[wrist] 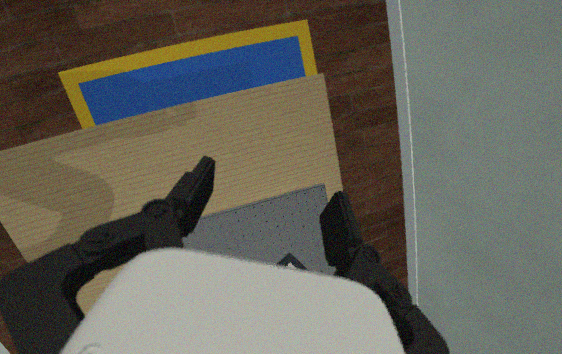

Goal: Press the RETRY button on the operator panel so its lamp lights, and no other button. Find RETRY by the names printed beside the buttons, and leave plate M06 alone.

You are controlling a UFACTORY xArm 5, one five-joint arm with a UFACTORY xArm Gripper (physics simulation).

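Frame: origin at the arm's base, x ahead, y left, z up, level; millimetres.
Where they show: gripper, fingertip midpoint: (273, 189).
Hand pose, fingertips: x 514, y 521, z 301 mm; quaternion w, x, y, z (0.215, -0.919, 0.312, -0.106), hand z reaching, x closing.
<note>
After its pixels a point has its place.
My gripper (273, 189) {x 514, y 521, z 301 mm} is open and empty, its two black fingers spread wide above the table. A grey speckled panel (260, 225) {x 433, y 330, z -50 mm} lies on the table, between and below the fingers in the wrist view; its lower part is hidden behind the white gripper body. A small dark piece with a light patch (291, 261) {x 470, y 184, z -39 mm} shows on the grey surface at the edge of the gripper body; I cannot tell what it is. The RETRY button, its lamp, the printed names and plate M06 cannot be made out in this view.
The wooden table (265, 135) {x 547, y 554, z -63 mm} spans the middle, with a shadow at its left. Beyond its far edge a blue mat with a yellow border (200, 70) lies on the brown plank floor (360, 115). A pale grey-green wall (485, 150) stands at the right.
</note>
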